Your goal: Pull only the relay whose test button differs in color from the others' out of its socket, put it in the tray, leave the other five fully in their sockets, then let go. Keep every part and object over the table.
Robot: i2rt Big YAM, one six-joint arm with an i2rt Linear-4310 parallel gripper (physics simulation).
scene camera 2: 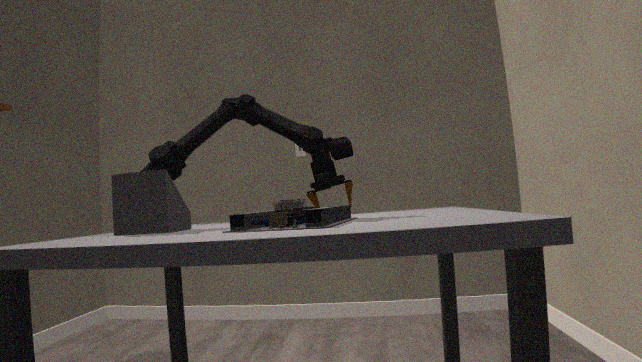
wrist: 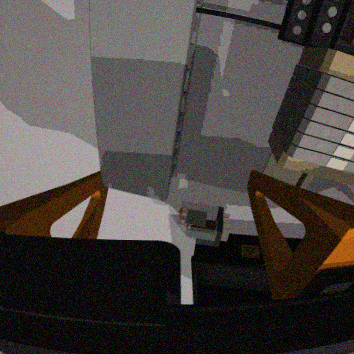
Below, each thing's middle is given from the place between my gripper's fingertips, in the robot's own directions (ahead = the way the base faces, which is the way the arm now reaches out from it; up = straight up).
The clear relay (wrist: 206,224) lies 1 cm behind my hand, 6 cm to the left of it and 1 cm below it. Also, from my hand: grey panel (wrist: 240,72) (11 cm behind, 12 cm to the right, 3 cm below).
